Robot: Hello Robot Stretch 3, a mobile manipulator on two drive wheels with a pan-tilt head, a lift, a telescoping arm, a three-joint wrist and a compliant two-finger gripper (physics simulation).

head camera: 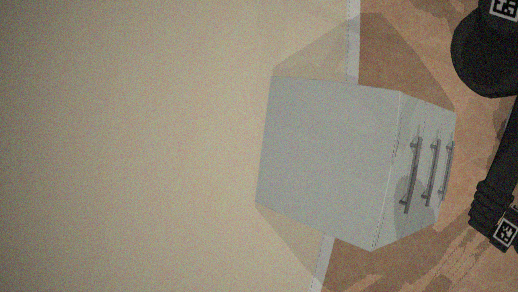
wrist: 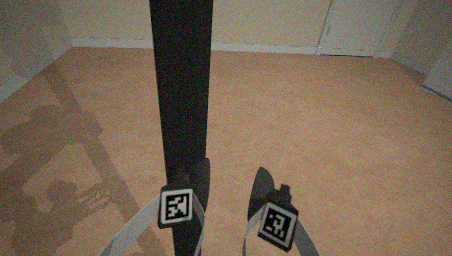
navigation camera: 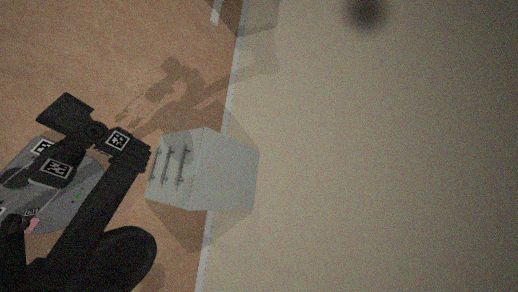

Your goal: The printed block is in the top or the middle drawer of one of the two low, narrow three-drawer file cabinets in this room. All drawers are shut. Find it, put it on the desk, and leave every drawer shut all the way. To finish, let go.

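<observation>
A low pale grey file cabinet (head camera: 325, 155) (navigation camera: 225, 172) stands against the wall, with three bar handles on its front; its drawers look shut. My gripper (wrist: 231, 180) is open in the wrist view, its two fingertips apart with bare floor showing between them. My wrist (head camera: 505, 232) (navigation camera: 119, 140) is out in front of the cabinet's drawer side, apart from it as far as the views show. The printed block does not show in any view. A small white foot (navigation camera: 215, 14), which looks like part of the desk, shows at the top edge of the navigation view.
My dark mast (wrist: 184, 75) stands upright in the wrist view. A white door (wrist: 355, 27) is in the far wall. A pale upright surface (wrist: 441, 70) shows at the right edge; I cannot tell what it is. My base (navigation camera: 85, 200) shows at the lower left.
</observation>
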